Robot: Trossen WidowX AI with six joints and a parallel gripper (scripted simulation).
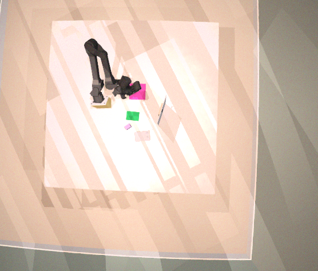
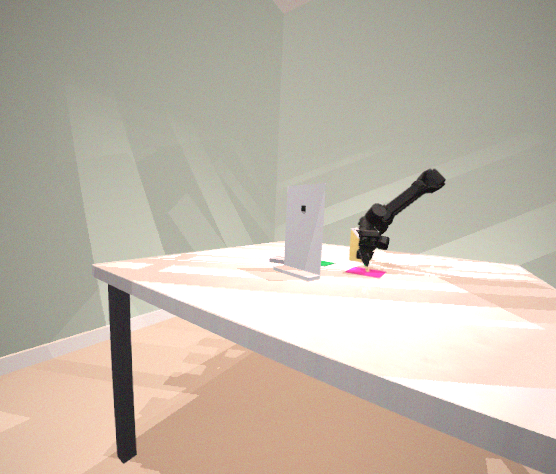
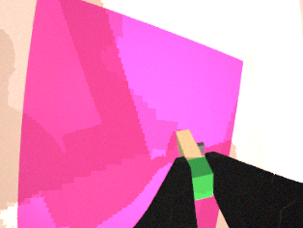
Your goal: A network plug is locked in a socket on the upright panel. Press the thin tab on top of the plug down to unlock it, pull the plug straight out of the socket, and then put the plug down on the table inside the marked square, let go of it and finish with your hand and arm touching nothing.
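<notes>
Right now the network plug is right at my gripper tip. Round my gripper tip: panel: 200 mm ahead, 150 mm to the right, 110 mm above; magenta square: 20 mm below.
</notes>
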